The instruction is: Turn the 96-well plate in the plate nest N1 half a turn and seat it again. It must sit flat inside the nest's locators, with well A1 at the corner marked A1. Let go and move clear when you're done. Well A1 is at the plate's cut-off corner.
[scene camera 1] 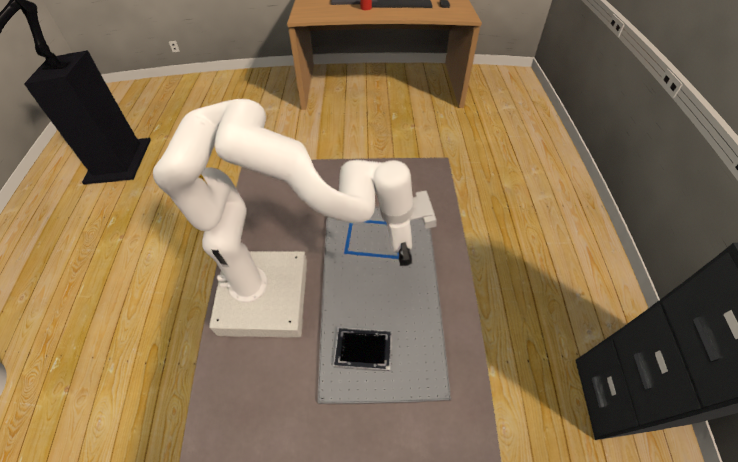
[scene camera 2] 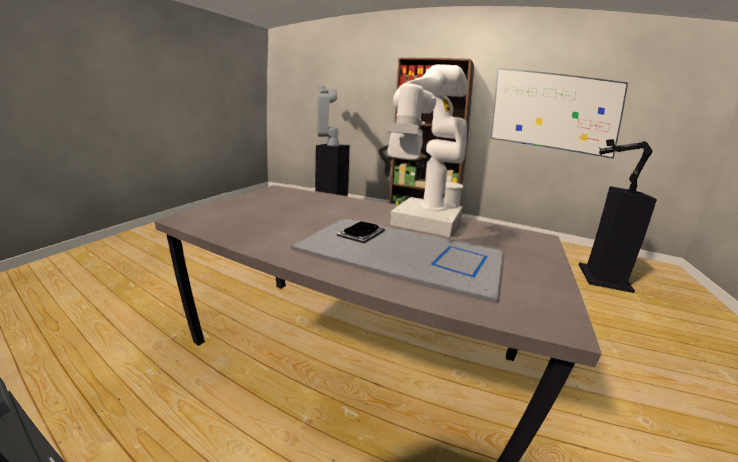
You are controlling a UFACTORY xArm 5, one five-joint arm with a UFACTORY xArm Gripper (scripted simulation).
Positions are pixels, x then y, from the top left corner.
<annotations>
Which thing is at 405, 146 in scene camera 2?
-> The gripper.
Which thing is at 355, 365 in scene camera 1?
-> A plate nest N1.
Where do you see a black 96-well plate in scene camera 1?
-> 372, 340
</annotations>
